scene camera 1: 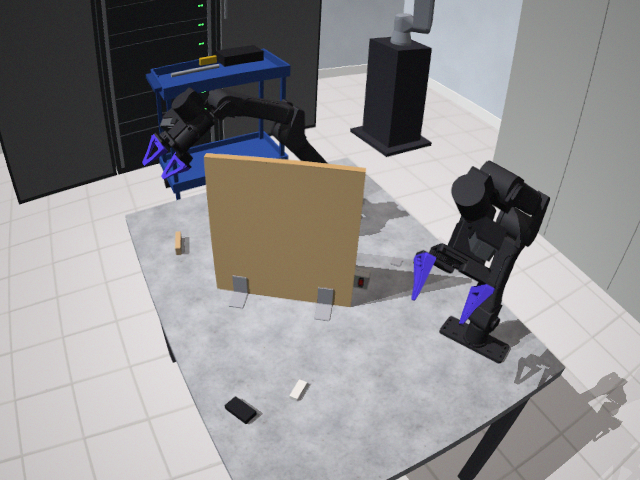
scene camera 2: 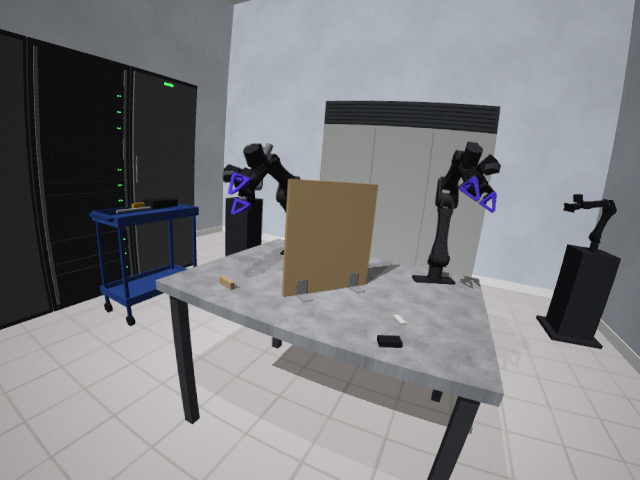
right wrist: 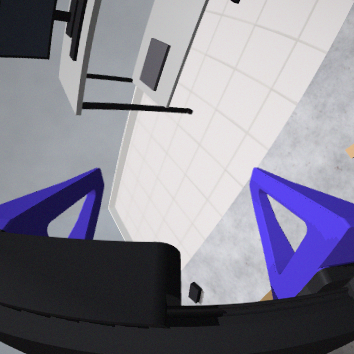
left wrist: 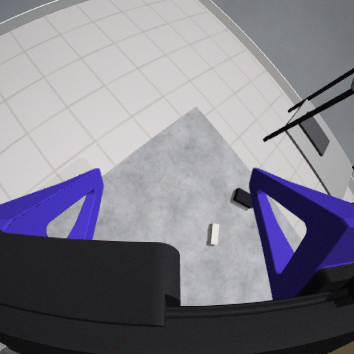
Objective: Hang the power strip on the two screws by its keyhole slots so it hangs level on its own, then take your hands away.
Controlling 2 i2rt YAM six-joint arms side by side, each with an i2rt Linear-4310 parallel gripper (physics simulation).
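Frame: origin at the left arm's base, x ahead, y left, z up, level; centimetres.
Seen in the pictures: left gripper, between the fingertips: (scene camera 1: 437, 312) (scene camera 2: 486, 206) (left wrist: 175, 176); right gripper, between the fingertips: (scene camera 1: 153, 171) (scene camera 2: 231, 204) (right wrist: 176, 175); left arm's base, origin of its link: (scene camera 1: 474, 340) (scene camera 2: 433, 280).
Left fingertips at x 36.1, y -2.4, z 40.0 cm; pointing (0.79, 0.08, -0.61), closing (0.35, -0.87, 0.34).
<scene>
Offsets run from my left fingertips to a thing's top centre.
The upright tan board @[dx -17.6, dy -48.5, dz +2.0 cm] (scene camera 1: 284, 227) (scene camera 2: 330, 232) shows its back in both scene views; its screws do not show. A small grey end with a red switch, apparently the power strip @[dx -30.5, dy -46.0, dz -35.4 cm] (scene camera 1: 360, 281), shows low past the board's right edge in scene camera 1; the rest is hidden, and I cannot tell whether it hangs or lies. My left gripper (scene camera 1: 437, 310) (scene camera 2: 484, 204) (left wrist: 175, 176) is open and empty, raised to the right of the board. My right gripper (scene camera 1: 154, 171) (scene camera 2: 231, 202) (right wrist: 176, 175) is open and empty, raised to the left of the board, apart from it.
A black block @[dx +18.3, dy -31.1, dz -38.3 cm] (scene camera 1: 240, 409) (scene camera 2: 389, 341) (left wrist: 242, 198) (right wrist: 195, 292) and a white block @[dx +4.9, dy -25.0, dz -38.9 cm] (scene camera 1: 298, 389) (scene camera 2: 399, 319) (left wrist: 213, 234) lie on the table near its front. A wooden block @[dx -12.5, dy -87.1, dz -37.2 cm] (scene camera 1: 178, 242) (scene camera 2: 226, 282) lies left of the board. Metal brackets (scene camera 1: 324, 297) (scene camera 2: 353, 279) stand at the board's foot.
</scene>
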